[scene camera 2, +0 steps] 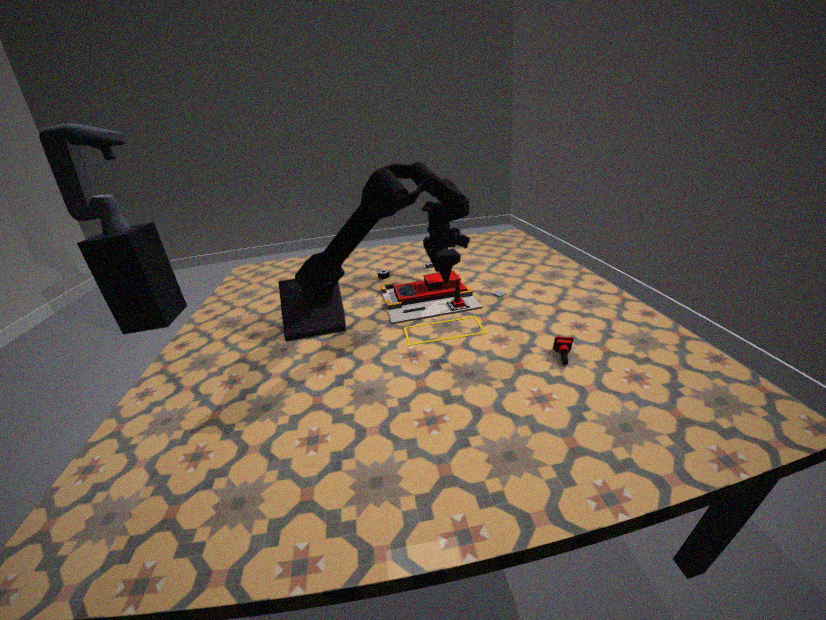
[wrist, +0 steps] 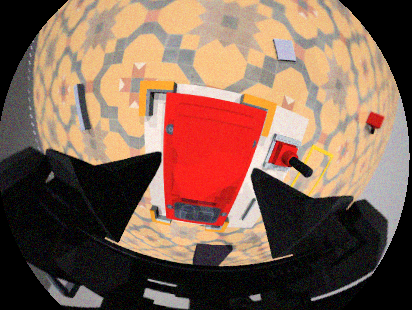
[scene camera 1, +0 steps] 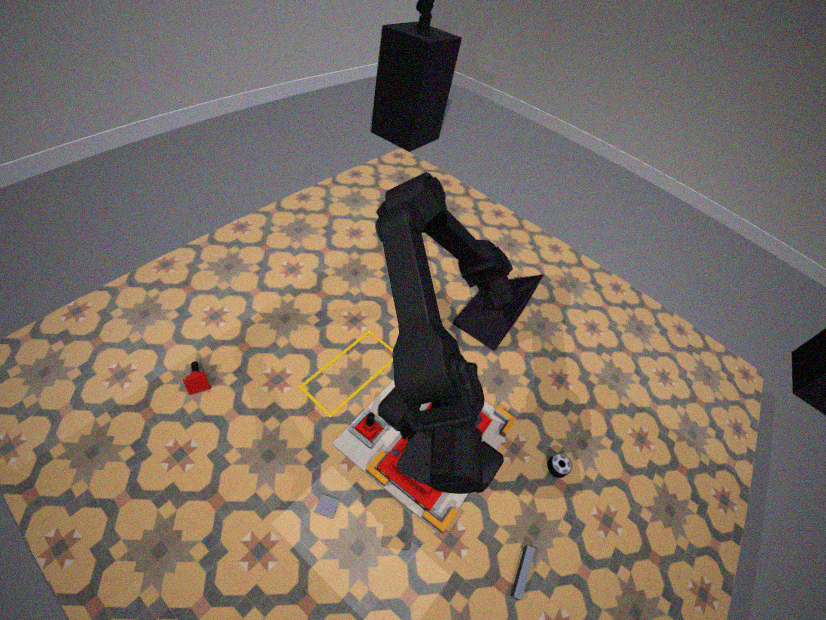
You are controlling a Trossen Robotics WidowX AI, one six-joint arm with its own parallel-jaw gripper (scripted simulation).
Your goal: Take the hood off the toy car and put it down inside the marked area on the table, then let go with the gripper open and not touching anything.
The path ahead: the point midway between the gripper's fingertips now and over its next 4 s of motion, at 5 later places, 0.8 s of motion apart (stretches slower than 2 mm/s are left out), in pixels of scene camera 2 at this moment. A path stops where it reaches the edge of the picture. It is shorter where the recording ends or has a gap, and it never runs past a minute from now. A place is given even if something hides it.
My gripper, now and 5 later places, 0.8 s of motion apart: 441, 276; 441, 280; 441, 279; 441, 274; 442, 263; 448, 275
